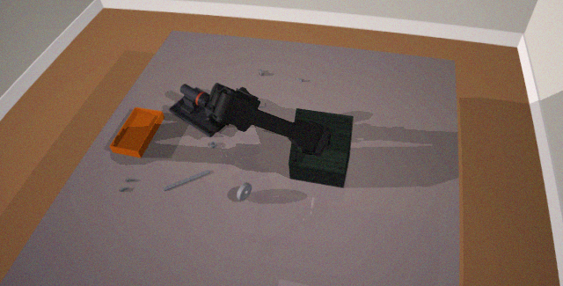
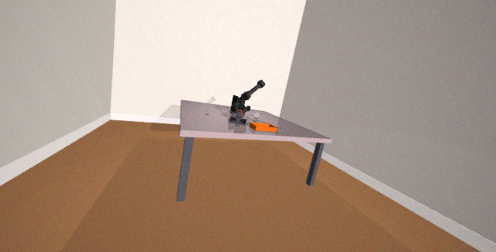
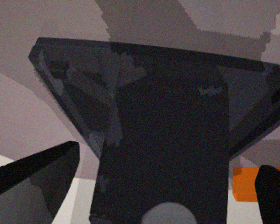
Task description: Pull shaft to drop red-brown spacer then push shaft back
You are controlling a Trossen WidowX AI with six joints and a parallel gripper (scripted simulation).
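My gripper tip is 5 cm short of the grey shaft, 2 cm to the left of it and 2 cm below it. Also, from my gripper tip: orange tray: 30 cm ahead, 11 cm to the left, 5 cm below; red-brown spacer: 8 cm ahead, 4 cm to the right, 2 cm above; small pin: 12 cm behind, 11 cm to the right, 5 cm below.
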